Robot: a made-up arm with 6 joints. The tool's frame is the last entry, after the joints. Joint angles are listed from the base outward. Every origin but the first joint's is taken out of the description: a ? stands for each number. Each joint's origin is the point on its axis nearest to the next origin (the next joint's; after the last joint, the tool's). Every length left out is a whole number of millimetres.
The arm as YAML. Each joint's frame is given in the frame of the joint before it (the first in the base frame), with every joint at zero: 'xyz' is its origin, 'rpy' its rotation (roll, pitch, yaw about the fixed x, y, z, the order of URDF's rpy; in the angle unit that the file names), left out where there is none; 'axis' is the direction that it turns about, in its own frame. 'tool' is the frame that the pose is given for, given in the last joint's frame.
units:
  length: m
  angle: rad
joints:
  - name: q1
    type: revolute
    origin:
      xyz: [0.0, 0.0, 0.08]
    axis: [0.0, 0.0, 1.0]
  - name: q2
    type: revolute
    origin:
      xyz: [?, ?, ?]
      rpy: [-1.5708, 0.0, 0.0]
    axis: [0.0, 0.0, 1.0]
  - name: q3
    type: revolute
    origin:
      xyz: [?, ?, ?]
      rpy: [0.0, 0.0, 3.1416]
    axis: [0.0, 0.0, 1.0]
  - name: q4
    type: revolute
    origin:
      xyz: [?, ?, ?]
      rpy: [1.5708, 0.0, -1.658]
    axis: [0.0, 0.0, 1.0]
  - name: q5
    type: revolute
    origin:
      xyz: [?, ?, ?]
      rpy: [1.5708, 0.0, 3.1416]
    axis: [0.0, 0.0, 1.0]
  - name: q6
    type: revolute
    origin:
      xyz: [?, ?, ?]
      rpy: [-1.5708, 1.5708, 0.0]
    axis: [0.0, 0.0, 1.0]
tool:
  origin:
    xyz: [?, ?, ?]
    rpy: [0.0, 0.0, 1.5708]
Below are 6 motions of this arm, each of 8 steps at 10 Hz.
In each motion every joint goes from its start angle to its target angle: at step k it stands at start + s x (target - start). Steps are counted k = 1, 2, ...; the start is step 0. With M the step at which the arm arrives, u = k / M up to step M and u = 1 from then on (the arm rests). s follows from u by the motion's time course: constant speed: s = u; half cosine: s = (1 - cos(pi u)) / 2; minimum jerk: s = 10 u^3 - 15 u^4 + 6 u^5.
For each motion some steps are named. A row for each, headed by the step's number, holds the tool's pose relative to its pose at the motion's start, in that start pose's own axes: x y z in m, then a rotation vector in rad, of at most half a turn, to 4 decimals.
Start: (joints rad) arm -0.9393 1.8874 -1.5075 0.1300 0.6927 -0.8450
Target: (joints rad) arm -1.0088 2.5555 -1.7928 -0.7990 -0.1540 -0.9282
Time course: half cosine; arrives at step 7
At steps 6, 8:
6: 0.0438 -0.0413 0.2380 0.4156 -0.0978 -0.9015
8: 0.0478 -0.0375 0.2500 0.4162 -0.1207 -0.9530

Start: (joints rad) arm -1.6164 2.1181 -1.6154 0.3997 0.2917 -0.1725
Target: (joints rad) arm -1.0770 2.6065 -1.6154 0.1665 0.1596 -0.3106
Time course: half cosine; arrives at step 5
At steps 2, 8:
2: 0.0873 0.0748 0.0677 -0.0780 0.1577 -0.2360
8: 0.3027 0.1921 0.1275 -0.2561 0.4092 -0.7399

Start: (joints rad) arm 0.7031 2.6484 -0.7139 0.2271 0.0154 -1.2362
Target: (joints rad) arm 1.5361 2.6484 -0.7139 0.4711 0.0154 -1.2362
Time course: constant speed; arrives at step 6
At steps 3, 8:
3: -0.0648 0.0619 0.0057 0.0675 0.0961 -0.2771
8: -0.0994 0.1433 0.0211 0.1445 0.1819 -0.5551

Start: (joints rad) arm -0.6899 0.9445 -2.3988 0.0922 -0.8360 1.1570
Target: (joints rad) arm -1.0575 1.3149 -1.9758 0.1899 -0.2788 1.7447
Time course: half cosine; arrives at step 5
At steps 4, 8:
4: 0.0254 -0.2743 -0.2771 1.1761 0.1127 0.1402
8: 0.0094 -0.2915 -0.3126 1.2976 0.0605 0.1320

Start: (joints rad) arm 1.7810 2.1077 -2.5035 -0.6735 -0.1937 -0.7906
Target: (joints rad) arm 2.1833 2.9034 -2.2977 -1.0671 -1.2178 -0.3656
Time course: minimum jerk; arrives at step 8
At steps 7, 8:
7: -0.2812 0.4666 -0.2384 -0.5351 -1.0751 0.7516
8: -0.2850 0.4712 -0.2467 -0.5478 -1.0917 0.7700

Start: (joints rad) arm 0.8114 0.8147 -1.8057 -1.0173 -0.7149 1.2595
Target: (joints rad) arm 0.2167 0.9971 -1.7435 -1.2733 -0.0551 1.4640
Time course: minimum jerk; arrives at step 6
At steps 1, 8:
1: 0.0069 -0.0034 0.0011 0.0289 0.0297 -0.0124
8: 0.1123 -0.1368 -0.0614 0.9368 0.5648 -0.5009

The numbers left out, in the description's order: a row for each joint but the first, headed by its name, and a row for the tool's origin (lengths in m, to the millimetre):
q2: 0.0 0.0 0.0
q3: -0.315 -0.043 0.0
q4: -0.275 0.048 0.0
q5: 0.0 0.0 0.0
q6: 0.0 0.098 0.0
tool: 0.0 0.0 0.0

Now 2 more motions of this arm.
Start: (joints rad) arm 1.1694 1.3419 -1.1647 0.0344 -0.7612 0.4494
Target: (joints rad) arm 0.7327 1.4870 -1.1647 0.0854 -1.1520 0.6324
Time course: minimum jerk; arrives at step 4
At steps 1, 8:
1: -0.0042 -0.0151 0.0013 0.0231 -0.0416 -0.0062
8: -0.0602 -0.1422 -0.0188 0.1643 -0.4095 -0.1100

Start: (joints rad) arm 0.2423 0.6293 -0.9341 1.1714 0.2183 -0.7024
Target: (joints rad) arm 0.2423 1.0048 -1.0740 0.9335 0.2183 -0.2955
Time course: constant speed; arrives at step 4
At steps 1, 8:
1: 0.0062 -0.0101 0.0283 0.0370 0.0590 0.0552
8: 0.0389 -0.0472 0.1104 0.1650 0.2232 0.2175

